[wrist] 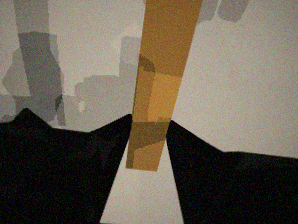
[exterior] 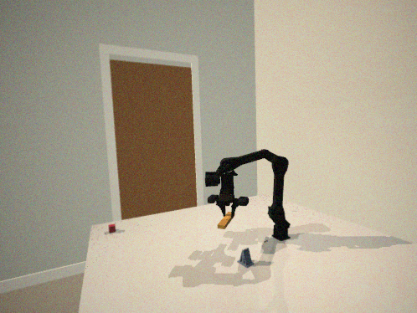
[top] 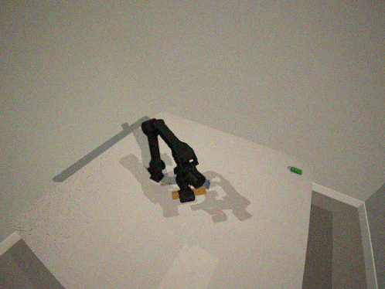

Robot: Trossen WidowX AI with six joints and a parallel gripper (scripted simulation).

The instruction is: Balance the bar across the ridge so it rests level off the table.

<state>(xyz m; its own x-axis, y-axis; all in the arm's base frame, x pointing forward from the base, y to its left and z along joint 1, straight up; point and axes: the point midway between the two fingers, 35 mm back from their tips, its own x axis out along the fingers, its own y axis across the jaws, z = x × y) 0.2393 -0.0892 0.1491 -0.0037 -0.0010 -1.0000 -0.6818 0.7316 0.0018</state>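
Right now my gripper tip is 2 cm short of the orange bar and 2 cm to the right of it. The rest, counted from my gripper tip: green block (50 cm ahead, 59 cm to the left, 11 cm below); red cube (50 cm ahead, 41 cm to the right, 10 cm below).
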